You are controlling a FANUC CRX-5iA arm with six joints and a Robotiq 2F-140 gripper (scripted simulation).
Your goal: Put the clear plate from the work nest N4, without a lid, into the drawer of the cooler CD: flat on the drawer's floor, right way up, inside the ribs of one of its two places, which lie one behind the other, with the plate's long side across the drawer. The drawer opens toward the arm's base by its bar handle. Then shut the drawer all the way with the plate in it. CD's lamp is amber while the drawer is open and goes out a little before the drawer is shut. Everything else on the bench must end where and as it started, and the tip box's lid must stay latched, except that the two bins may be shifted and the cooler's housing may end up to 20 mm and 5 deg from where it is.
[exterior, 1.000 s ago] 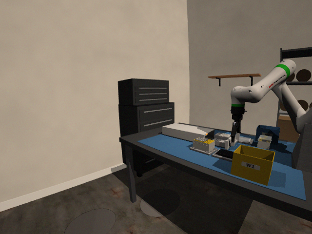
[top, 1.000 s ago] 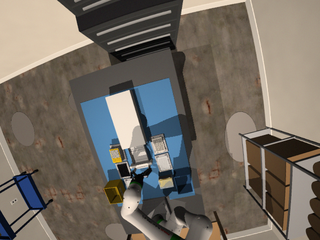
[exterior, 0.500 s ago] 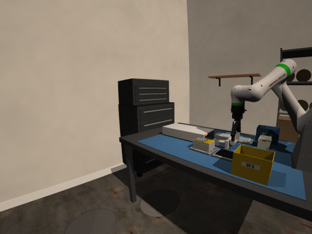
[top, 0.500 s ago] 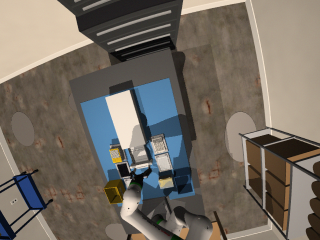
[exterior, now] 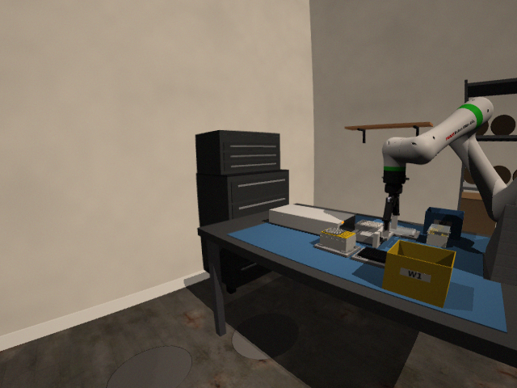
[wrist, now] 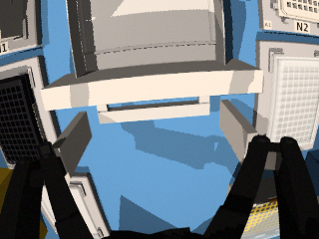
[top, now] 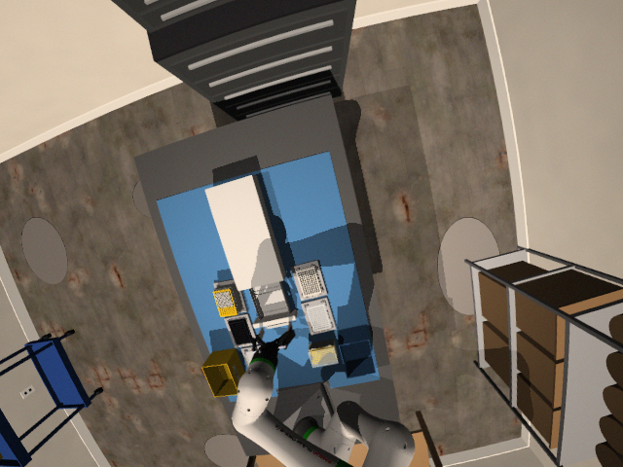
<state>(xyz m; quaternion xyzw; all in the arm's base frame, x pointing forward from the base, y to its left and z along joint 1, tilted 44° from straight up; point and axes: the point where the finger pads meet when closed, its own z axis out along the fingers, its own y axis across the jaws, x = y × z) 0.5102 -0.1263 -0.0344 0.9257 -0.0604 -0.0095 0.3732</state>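
Right now my hand is 18 cm to the left of the clear plate, 5 cm above it and 3 cm past it. Also, from my hand: drawer (14 cm ahead, 5 cm below, 1 cm to the right); then grey nest (18 cm to the right, 7 cm below, 3 cm behind); then black plate (19 cm to the left, 5 cm below, 1 cm ahead).
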